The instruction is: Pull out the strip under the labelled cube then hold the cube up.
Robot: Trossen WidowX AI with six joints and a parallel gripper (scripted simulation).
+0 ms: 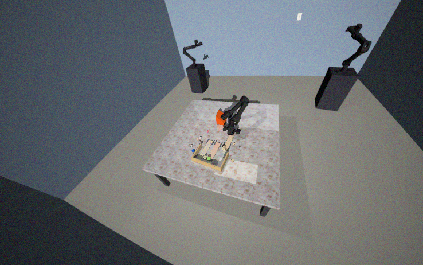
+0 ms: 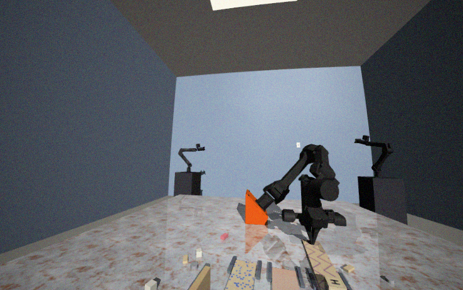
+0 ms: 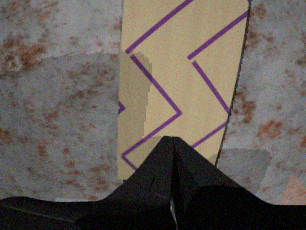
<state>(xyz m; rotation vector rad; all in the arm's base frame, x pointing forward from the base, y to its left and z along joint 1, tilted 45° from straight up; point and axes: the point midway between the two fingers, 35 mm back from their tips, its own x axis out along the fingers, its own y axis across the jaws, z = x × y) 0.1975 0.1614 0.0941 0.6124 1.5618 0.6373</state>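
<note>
My gripper tip is 100 mm short of the zigzag strip. From my gripper tip the other things lie so: pink block 290 mm to the right, 20 mm ahead; blue disc 330 mm ahead, 320 mm to the right; plain strip 270 mm ahead, 100 mm to the right.
</note>
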